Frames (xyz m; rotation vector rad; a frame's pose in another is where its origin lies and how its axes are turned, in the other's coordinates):
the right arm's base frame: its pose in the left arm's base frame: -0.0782 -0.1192 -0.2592 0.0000 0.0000 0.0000
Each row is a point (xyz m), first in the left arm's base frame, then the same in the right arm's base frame.
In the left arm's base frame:
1: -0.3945 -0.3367 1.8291
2: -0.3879 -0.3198 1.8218
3: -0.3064 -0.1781 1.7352
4: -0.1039 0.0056 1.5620
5: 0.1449 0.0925 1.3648
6: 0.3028 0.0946 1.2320
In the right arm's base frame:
1: -0.3163 -0.2175 2.0883
2: -0.3097 -0.2006 2.0810
3: -0.2282 -0.0589 1.9944
4: -0.0257 0.1248 1.8212
5: 0.2231 0.2117 1.6240
6: 0.3810 0.2138 1.4912

